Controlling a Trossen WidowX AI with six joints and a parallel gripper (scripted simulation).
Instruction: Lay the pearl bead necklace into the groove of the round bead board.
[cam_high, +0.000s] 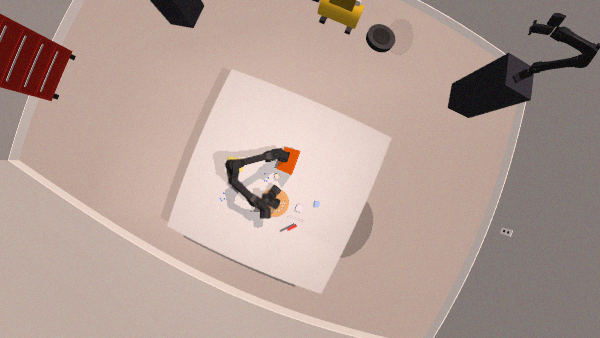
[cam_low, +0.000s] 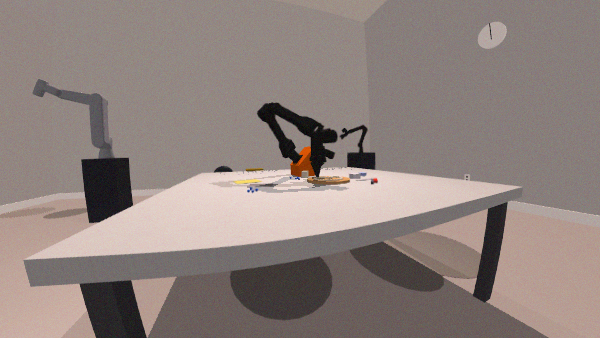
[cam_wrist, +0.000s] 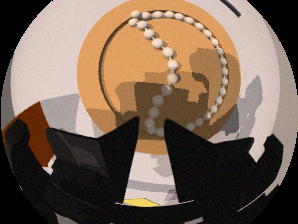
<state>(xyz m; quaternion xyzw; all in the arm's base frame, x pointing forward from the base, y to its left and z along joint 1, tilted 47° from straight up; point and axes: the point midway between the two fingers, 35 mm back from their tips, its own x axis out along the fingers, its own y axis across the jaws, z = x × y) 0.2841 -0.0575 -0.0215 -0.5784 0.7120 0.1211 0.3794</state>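
My gripper tip is now 30 mm short of the round tan bead board, 40 mm to the right of it and 10 mm above it. From my gripper tip the other things lie so: tool (180 mm ahead, 190 mm to the left, 10 mm below); white square (20 mm ahead, 210 mm to the left, 10 mm below); pale blue cube (40 mm behind, 320 mm to the left, 10 mm below).
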